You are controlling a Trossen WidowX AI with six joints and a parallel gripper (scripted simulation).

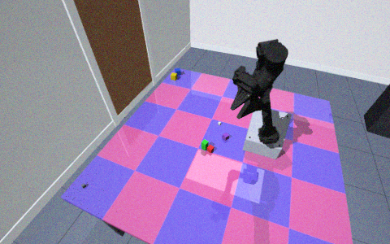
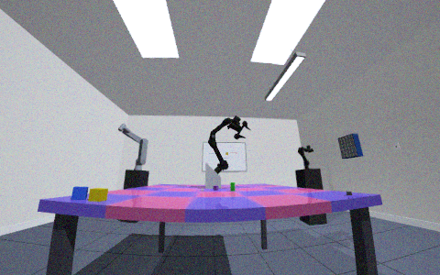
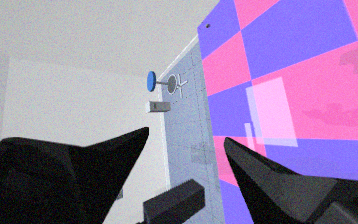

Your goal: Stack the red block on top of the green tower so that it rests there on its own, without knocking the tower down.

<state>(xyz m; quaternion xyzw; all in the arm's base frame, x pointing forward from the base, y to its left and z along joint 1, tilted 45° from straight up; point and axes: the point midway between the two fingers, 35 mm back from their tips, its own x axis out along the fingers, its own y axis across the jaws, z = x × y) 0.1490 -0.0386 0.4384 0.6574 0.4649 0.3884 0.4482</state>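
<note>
The red block lies 46 cm below my gripper tip, 16 cm to the right of it and 13 cm ahead of it. From my gripper tip the other things lie so: purple block (46 cm below, 29 cm to the right, 8 cm ahead); dark object (59 cm ahead, 47 cm below, 34 cm to the left); green block (43 cm below, 16 cm to the right, 16 cm ahead).
</note>
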